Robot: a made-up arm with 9 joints. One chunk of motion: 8 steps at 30 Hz.
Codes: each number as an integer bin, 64 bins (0 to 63) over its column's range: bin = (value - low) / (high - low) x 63, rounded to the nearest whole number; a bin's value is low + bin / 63 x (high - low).
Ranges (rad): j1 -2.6..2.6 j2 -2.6..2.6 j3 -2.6..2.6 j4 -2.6..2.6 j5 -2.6..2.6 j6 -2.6..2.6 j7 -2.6..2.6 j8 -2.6..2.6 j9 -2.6..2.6
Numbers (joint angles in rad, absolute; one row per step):
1: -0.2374 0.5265 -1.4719 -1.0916 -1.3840 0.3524 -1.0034 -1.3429 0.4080
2: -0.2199 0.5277 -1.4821 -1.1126 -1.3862 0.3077 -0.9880 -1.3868 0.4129
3: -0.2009 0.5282 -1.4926 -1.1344 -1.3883 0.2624 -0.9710 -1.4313 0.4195
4: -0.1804 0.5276 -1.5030 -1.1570 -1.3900 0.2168 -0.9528 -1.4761 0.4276
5: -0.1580 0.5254 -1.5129 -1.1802 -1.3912 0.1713 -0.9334 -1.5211 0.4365
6: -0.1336 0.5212 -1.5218 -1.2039 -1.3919 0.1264 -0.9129 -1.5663 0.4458
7: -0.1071 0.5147 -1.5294 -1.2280 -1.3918 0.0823 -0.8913 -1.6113 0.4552
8: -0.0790 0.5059 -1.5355 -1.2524 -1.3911 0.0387 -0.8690 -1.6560 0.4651
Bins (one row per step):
1: 29 38 14 18 15 36 19 15 36
2: 29 38 14 18 15 35 20 15 37
3: 29 38 13 18 15 35 20 14 37
4: 29 38 13 17 15 34 20 14 37
5: 30 38 13 17 15 34 20 13 37
6: 30 38 13 17 15 33 20 13 37
7: 30 38 13 17 15 32 21 12 37
8: 31 38 13 16 15 32 21 11 37

